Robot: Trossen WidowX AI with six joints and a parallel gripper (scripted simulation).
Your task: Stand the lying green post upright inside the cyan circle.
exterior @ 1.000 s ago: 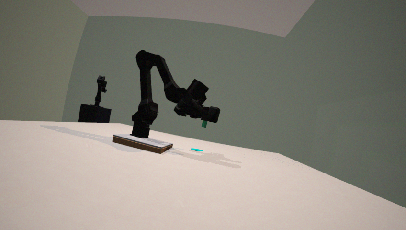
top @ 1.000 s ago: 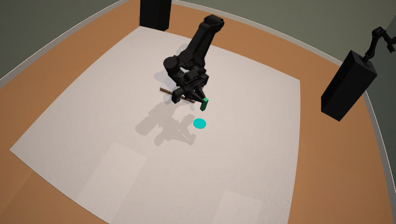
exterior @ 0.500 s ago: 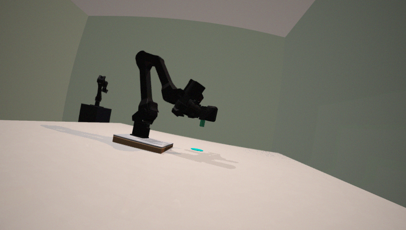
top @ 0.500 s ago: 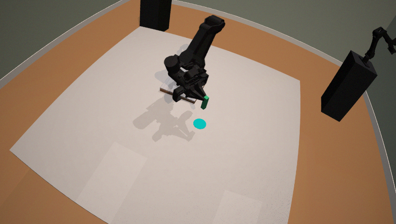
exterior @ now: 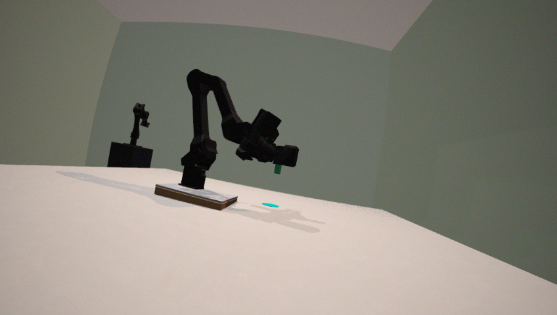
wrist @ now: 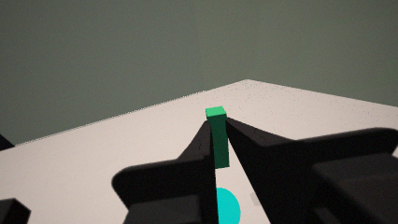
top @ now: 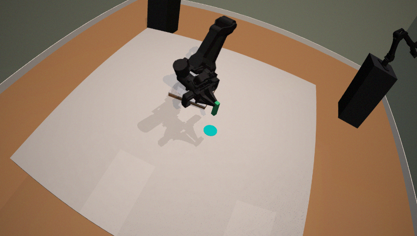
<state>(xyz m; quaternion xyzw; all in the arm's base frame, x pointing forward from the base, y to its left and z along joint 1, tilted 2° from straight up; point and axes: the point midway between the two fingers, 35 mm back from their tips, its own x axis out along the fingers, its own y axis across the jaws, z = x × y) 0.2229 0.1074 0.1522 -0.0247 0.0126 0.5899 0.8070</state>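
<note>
My gripper tip is now 160 mm above the cyan circle. From my gripper tip the other things lie so: green post 20 mm below.
</note>
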